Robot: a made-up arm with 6 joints. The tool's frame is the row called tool. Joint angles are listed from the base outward. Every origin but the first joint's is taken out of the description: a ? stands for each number. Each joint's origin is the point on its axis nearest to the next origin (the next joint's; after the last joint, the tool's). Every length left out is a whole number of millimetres.
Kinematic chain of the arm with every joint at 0, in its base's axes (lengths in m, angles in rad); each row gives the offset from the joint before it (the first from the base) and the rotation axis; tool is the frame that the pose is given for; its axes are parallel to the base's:
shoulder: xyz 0 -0.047 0.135 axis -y
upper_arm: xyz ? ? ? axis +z
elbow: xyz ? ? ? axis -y
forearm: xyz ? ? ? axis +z
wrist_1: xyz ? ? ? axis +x
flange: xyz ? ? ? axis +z
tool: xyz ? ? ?
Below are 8 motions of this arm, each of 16 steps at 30 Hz.
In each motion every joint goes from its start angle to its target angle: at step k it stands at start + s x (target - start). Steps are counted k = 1, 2, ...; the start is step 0. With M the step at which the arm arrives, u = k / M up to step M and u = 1 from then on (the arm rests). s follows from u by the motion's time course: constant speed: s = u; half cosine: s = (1 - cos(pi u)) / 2; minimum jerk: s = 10 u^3 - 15 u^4 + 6 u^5.
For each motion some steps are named. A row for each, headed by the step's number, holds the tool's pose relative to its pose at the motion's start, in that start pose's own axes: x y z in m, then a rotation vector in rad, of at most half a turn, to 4 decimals.
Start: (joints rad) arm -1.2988 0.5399 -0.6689 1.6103 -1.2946 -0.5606
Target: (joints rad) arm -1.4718 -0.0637 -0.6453 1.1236 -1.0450 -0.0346
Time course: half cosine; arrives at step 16
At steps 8, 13, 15, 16:
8: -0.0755 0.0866 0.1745 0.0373 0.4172 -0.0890
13: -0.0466 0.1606 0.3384 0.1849 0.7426 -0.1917
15: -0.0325 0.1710 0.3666 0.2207 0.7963 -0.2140
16: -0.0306 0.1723 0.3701 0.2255 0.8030 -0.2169

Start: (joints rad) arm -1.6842 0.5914 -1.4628 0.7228 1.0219 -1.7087
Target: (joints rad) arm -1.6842 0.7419 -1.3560 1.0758 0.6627 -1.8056
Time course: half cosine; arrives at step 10
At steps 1, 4, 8, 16:
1: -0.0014 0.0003 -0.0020 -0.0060 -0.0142 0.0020
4: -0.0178 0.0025 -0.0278 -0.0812 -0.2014 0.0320
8: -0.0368 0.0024 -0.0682 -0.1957 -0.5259 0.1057
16: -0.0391 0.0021 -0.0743 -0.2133 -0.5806 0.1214

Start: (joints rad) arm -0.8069 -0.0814 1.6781 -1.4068 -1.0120 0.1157
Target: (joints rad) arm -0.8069 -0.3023 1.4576 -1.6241 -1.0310 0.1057
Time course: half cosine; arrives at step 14
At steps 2, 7, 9, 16:
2: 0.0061 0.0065 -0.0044 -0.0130 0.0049 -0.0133
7: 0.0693 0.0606 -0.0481 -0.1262 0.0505 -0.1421
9: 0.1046 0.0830 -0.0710 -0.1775 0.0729 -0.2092
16: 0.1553 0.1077 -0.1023 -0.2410 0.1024 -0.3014

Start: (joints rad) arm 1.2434 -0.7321 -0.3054 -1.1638 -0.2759 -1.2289
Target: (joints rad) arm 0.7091 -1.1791 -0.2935 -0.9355 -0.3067 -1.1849
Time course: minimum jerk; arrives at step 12
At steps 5, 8, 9, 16:
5: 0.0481 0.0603 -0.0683 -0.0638 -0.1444 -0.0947
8: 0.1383 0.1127 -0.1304 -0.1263 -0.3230 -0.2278
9: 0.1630 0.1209 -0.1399 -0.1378 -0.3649 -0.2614
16: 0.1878 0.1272 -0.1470 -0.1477 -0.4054 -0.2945

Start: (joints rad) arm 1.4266 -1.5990 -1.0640 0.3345 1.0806 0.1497
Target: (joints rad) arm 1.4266 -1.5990 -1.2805 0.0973 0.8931 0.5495
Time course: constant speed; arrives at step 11
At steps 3, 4, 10, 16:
3: -0.0045 -0.0014 -0.0337 -0.0386 -0.0211 0.0281
4: -0.0055 -0.0020 -0.0451 -0.0525 -0.0259 0.0369
10: -0.0071 -0.0071 -0.1117 -0.1424 -0.0309 0.0845
16: -0.0068 -0.0083 -0.1224 -0.1579 -0.0276 0.0916

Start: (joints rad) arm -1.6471 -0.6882 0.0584 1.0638 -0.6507 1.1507
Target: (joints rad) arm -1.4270 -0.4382 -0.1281 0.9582 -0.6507 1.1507
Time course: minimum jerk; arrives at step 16
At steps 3, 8, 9, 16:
3: 0.0025 -0.0028 -0.0048 -0.0064 -0.0075 0.0016
8: 0.0243 -0.0319 -0.0418 -0.0642 -0.0690 0.0235
9: 0.0293 -0.0401 -0.0493 -0.0787 -0.0823 0.0311
16: 0.0443 -0.0684 -0.0682 -0.1257 -0.1182 0.0608

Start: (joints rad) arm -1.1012 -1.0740 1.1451 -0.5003 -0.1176 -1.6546
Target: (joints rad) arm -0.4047 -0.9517 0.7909 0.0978 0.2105 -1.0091
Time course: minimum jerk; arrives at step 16
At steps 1, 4, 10, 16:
1: 0.0002 -0.0001 0.0001 -0.0005 0.0014 0.0017
4: 0.0078 -0.0050 0.0037 -0.0214 0.0665 0.0790
10: 0.0961 -0.1016 0.0786 0.0024 0.5398 0.5661
16: 0.1735 -0.1753 0.1236 0.1130 0.7651 0.7845

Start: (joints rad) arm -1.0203 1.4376 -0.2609 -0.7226 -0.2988 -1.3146
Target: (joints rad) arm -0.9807 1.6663 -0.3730 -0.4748 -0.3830 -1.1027
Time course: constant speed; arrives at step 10
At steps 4, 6, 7, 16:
4: -0.0790 -0.0627 -0.0246 0.0192 -0.1029 0.2609
6: -0.1116 -0.0992 -0.0409 0.0256 -0.1564 0.3904
7: -0.1259 -0.1184 -0.0500 0.0279 -0.1836 0.4550
16: -0.1602 -0.1790 -0.0804 0.0314 -0.2671 0.6477

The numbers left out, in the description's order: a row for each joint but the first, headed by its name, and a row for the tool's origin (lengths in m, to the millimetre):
upper_arm: -0.086 0 0.152
elbow: 0.108 -0.129 0
forearm: 0.335 0 0.017
wrist_1: -0.25 -0.033 0
flange: 0 0.066 0.025
tool: -0.113 0.317 0

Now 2 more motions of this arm.
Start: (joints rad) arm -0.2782 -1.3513 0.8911 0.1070 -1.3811 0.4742
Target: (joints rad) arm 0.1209 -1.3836 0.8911 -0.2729 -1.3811 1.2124
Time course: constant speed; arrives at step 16
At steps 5, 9, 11, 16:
5: -0.0576 -0.0089 0.0776 0.1731 0.1373 0.1590
9: -0.0905 -0.0353 0.1423 0.3369 0.2168 0.2888
11: -0.1026 -0.0551 0.1728 0.4260 0.2454 0.3536
16: -0.1221 -0.1219 0.2358 0.6660 0.2812 0.5120

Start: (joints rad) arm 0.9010 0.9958 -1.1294 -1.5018 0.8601 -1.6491
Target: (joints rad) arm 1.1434 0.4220 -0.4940 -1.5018 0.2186 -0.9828
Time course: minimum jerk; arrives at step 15
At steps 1, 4, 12, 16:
1: -0.0007 0.0005 0.0005 0.0002 0.0004 0.0003
4: -0.0282 0.0220 0.0252 0.0085 0.0198 0.0122
12: -0.0926 0.2000 0.2591 0.0876 0.1669 0.0941
16: -0.0877 0.2118 0.2780 0.0946 0.1779 0.0998

